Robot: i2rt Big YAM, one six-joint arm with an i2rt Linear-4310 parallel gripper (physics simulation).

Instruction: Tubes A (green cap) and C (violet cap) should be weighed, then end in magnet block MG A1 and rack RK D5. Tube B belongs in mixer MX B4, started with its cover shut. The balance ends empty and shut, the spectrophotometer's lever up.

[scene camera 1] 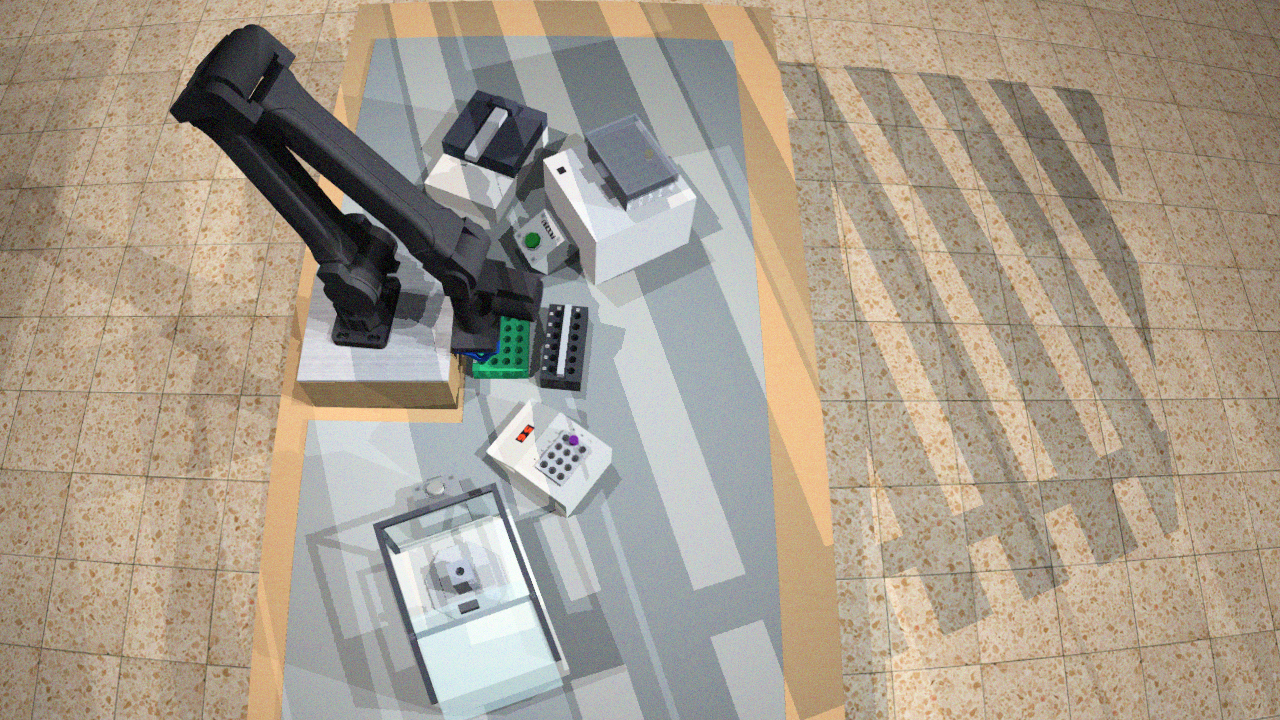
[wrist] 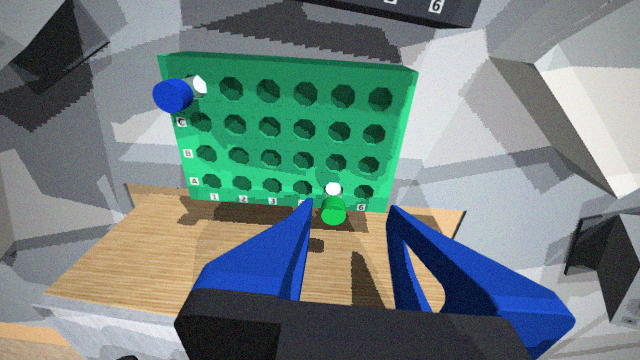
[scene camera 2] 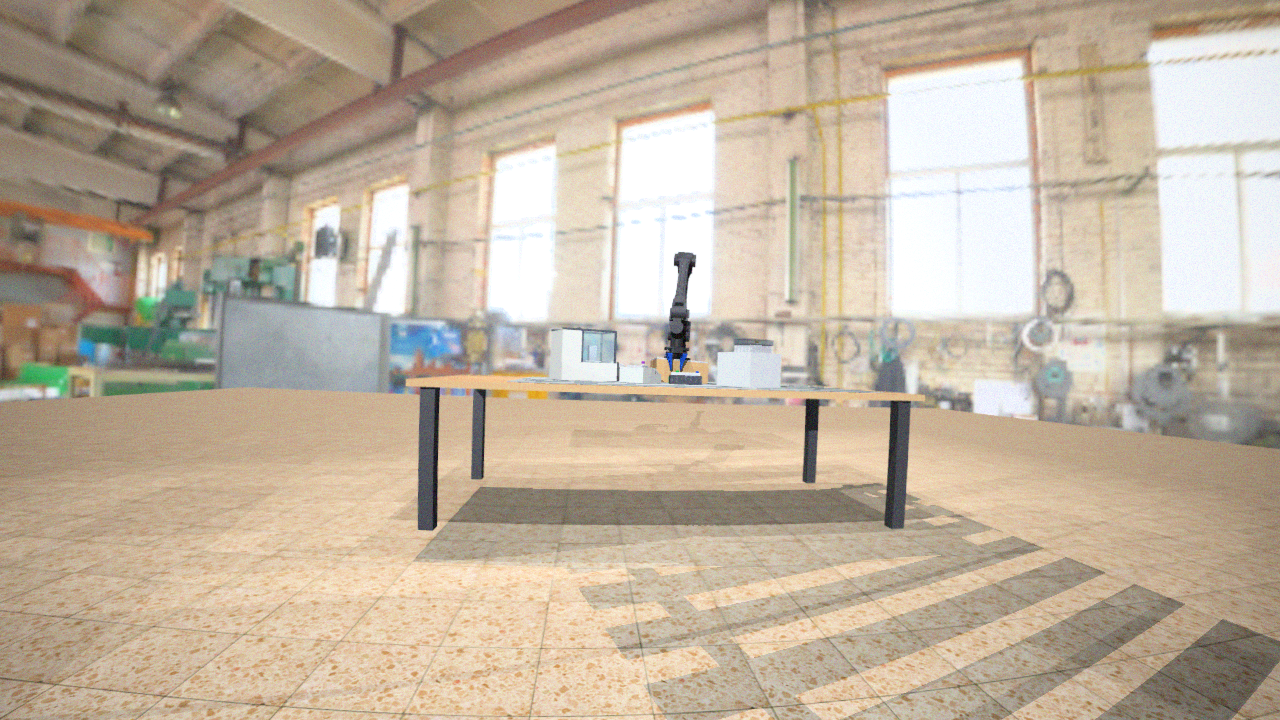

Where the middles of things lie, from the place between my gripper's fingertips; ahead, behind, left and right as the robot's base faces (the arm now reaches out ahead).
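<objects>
I find the print button unit (scene camera 1: 448, 486) 27 cm to the right of my hand, 1 cm below it and 2 cm behind it; going by their middles, it is the nearest to my hand of the things named here. The balance (scene camera 1: 468, 544) is 41 cm to the right of my hand, 5 cm ahead of it and 6 cm above it. Then there is the spectrophotometer (scene camera 1: 491, 147), 6 cm behind my hand and 38 cm to the left of it, while the mixer (scene camera 1: 623, 201) is 18 cm ahead of my hand, 28 cm to the left of it and 4 cm above it.
</objects>
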